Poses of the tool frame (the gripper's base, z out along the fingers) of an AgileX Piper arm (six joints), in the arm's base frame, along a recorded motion.
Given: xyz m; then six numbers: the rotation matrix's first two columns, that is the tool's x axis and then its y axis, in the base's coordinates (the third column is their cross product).
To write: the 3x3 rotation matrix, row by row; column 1 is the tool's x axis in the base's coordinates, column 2 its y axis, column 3 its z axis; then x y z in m. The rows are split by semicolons. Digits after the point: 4 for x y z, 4 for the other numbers.
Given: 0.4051 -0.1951 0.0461 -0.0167 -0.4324 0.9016 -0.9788 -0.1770 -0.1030
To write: -0.0167 -0.9788 0.2041; -0.4324 -0.1770 -0.8842; 0.9016 -0.1030 -0.4203; 0.4051 -0.1951 0.0461
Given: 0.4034 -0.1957 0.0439 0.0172 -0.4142 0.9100 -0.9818 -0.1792 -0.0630
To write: 0.0172 -0.9818 0.1892; -0.4142 -0.1792 -0.8924; 0.9100 -0.0630 -0.4097; 0.4034 -0.1957 0.0439
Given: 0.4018 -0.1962 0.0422 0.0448 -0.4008 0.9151 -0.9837 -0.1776 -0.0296
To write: 0.0448 -0.9837 0.1744; -0.4008 -0.1776 -0.8989; 0.9151 -0.0296 -0.4022; 0.4018 -0.1962 0.0422
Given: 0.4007 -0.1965 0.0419 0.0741 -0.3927 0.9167 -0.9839 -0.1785 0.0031
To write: 0.0741 -0.9839 0.1624; -0.3927 -0.1785 -0.9022; 0.9167 0.0031 -0.3996; 0.4007 -0.1965 0.0419
